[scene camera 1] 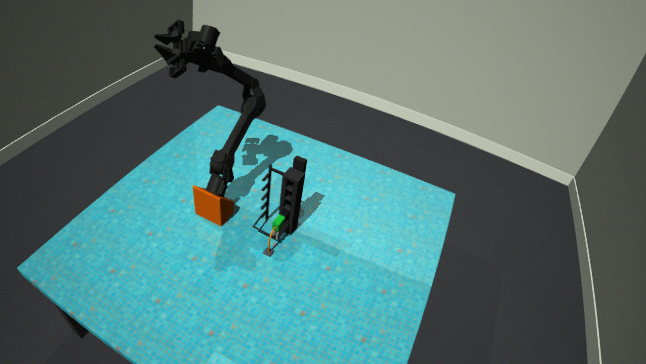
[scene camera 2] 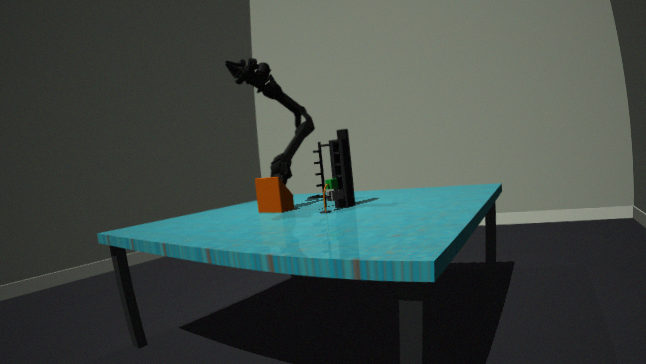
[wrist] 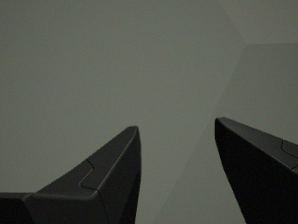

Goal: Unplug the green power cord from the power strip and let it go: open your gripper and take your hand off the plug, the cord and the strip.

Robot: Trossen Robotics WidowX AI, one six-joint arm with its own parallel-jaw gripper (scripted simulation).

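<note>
There is my gripper [scene camera 1: 154, 40], visible to me from the scene camera. The wrist view shows me that same gripper [wrist: 177, 132] too.
</note>
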